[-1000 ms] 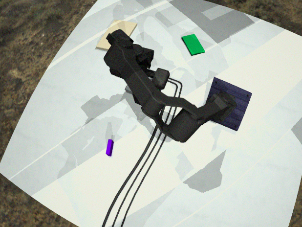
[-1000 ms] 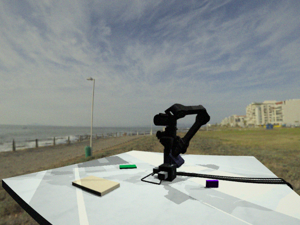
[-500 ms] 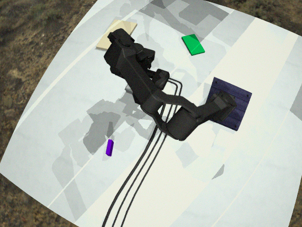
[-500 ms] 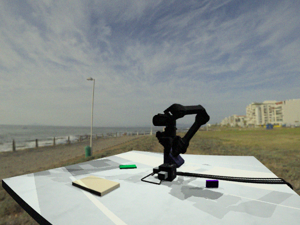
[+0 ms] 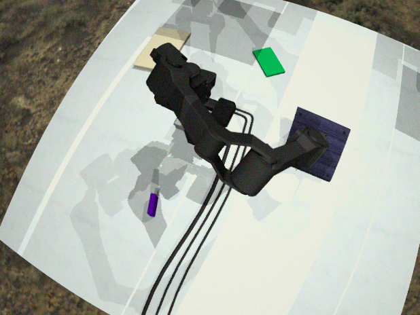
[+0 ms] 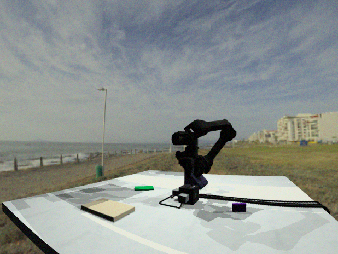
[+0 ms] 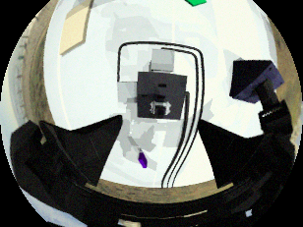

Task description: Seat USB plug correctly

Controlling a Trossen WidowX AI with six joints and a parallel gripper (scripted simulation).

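Now: the USB plug 3 cm below my gripper tip. From my gripper tip the other things lie so: green card 35 cm to the right, 12 cm below, 8 cm behind; then purple block 23 cm to the left, 11 cm below, 4 cm ahead; then tan slab 28 cm ahead, 27 cm to the right, 12 cm below.
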